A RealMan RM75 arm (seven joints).
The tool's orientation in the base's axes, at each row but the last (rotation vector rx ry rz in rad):
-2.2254 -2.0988 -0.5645
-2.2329 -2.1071 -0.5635
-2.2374 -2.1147 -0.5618
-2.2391 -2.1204 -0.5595
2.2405 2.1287 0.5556
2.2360 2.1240 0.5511
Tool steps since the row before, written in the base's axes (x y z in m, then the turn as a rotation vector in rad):
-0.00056 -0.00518 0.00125 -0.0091 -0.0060 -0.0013
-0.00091 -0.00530 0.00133 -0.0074 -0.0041 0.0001
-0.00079 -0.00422 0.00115 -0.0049 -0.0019 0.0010
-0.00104 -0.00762 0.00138 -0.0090 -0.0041 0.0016
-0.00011 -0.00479 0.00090 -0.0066 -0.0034 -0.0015
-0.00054 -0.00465 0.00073 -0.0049 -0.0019 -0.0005
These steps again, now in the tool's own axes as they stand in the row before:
-0.00463 0.00020 -0.00268 -0.0063 -0.0086 -0.0026
-0.00476 -0.00011 -0.00283 -0.0041 -0.0068 -0.0030
-0.00378 -0.00013 -0.00233 -0.0017 -0.0043 -0.0026
-0.00702 -0.00004 -0.00343 -0.0037 -0.0080 -0.0048
-0.00441 0.00050 -0.00202 -0.0038 -0.0065 -0.0011
-0.00434 0.00003 -0.00190 -0.0021 -0.0047 -0.0012

